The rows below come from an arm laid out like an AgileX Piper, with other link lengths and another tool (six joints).
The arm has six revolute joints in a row. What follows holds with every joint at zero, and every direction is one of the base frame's.
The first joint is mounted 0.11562 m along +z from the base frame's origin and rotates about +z.
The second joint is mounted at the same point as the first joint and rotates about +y.
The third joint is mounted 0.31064 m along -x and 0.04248 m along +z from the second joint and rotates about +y.
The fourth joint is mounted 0.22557 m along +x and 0.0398 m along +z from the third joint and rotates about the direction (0.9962, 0, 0.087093).
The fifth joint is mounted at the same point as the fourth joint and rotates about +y.
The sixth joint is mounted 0.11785 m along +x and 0.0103 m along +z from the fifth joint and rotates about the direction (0.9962, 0, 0.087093).
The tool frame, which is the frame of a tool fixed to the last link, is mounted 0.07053 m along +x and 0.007 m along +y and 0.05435 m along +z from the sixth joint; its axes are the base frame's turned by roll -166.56, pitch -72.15 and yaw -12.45 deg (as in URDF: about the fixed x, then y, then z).
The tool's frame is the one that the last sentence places.
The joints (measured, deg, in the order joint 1, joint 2, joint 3, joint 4, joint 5, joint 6), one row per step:
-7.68, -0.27, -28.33, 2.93, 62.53, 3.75
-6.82, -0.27, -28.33, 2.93, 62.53, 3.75
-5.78, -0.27, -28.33, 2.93, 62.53, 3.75
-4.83, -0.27, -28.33, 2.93, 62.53, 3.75
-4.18, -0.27, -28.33, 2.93, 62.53, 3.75
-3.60, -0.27, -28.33, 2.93, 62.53, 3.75
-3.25, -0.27, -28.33, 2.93, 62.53, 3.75
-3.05, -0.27, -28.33, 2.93, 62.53, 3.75
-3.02, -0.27, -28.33, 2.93, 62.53, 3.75
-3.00, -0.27, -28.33, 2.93, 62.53, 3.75
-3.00, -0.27, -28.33, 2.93, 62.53, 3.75
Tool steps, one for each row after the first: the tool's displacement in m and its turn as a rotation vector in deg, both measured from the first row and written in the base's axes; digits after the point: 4 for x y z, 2 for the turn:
-0.0001, 0.0009, 0.0000, 0.00, 0.00, 0.86
-0.0001, 0.0020, 0.0000, 0.00, 0.00, 1.90
-0.0002, 0.0031, 0.0000, 0.00, 0.00, 2.85
-0.0003, 0.0037, 0.0000, 0.00, 0.00, 3.50
-0.0004, 0.0044, 0.0000, 0.00, 0.00, 4.08
-0.0004, 0.0047, 0.0000, 0.00, 0.00, 4.43
-0.0005, 0.0050, 0.0000, 0.00, 0.00, 4.63
-0.0005, 0.0050, 0.0000, 0.00, 0.00, 4.66
-0.0005, 0.0050, 0.0000, 0.00, 0.00, 4.68
-0.0005, 0.0050, 0.0000, 0.00, 0.00, 4.68

